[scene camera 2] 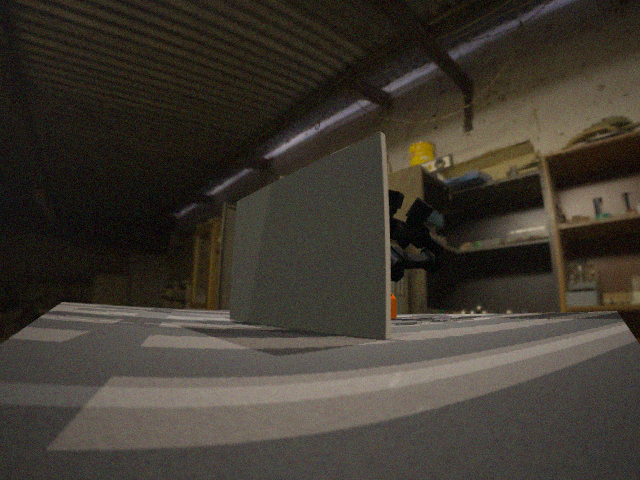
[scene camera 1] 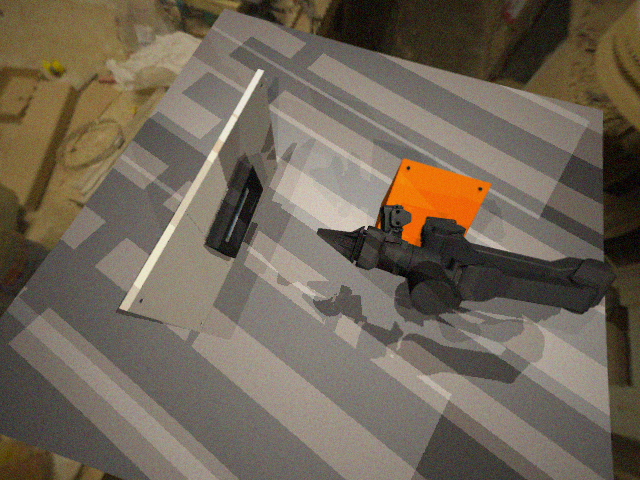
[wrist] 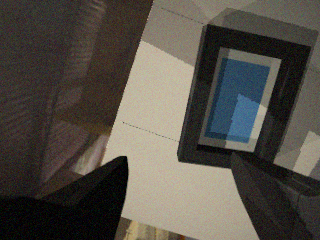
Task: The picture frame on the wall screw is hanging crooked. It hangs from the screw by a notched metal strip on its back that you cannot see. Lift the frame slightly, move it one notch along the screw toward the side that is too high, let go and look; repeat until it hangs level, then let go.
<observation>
picture frame: scene camera 1; wrist; not seen in scene camera 2 (hidden by a wall panel)
same spot on picture frame: (scene camera 1: pixel 238 206) = (wrist: pixel 203 98)
</observation>
